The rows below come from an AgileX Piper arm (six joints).
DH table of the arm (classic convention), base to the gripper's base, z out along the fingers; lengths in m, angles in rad. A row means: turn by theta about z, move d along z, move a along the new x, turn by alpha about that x. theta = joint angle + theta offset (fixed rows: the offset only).
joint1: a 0, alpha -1.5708, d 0.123, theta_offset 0
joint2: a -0.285, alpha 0, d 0, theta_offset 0.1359
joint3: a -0.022, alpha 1.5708, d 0, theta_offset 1.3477
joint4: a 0, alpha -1.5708, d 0.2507, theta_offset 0
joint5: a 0, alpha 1.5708, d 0, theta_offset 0
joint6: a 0, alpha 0, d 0.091, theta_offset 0
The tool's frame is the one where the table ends.
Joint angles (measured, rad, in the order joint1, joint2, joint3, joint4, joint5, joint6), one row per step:
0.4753, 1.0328, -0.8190, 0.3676, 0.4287, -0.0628
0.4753, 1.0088, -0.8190, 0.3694, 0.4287, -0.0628
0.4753, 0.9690, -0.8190, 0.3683, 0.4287, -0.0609
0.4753, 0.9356, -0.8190, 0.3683, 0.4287, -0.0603
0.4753, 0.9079, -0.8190, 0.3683, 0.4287, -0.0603
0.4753, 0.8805, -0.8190, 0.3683, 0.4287, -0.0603
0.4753, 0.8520, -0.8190, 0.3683, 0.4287, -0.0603
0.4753, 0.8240, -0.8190, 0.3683, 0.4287, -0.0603
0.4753, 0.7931, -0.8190, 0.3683, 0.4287, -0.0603
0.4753, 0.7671, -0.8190, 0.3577, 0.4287, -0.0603
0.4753, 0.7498, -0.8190, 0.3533, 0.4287, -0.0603
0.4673, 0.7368, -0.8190, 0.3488, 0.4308, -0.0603
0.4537, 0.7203, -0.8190, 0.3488, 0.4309, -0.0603
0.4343, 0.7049, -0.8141, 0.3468, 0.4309, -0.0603
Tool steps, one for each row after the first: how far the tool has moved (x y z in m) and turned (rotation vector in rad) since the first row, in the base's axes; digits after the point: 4 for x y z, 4 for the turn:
-0.0045, -0.0022, 0.0052, 0.0126, -0.0205, -0.0002
-0.0121, -0.0062, 0.0135, 0.0312, -0.0554, -0.0010
-0.0188, -0.0096, 0.0201, 0.0469, -0.0848, -0.0012
-0.0244, -0.0126, 0.0255, 0.0596, -0.1094, -0.0012
-0.0302, -0.0155, 0.0306, 0.0721, -0.1337, -0.0011
-0.0363, -0.0186, 0.0358, 0.0852, -0.1591, -0.0011
-0.0424, -0.0218, 0.0406, 0.0980, -0.1840, -0.0010
-0.0492, -0.0253, 0.0457, 0.1122, -0.2114, -0.0010
-0.0549, -0.0287, 0.0497, 0.1146, -0.2394, -0.0010
-0.0588, -0.0308, 0.0523, 0.1186, -0.2568, -0.0012
-0.0612, -0.0335, 0.0540, 0.1186, -0.2692, -0.0085
-0.0640, -0.0371, 0.0564, 0.1241, -0.2846, -0.0221
-0.0660, -0.0412, 0.0570, 0.1241, -0.2962, -0.0415

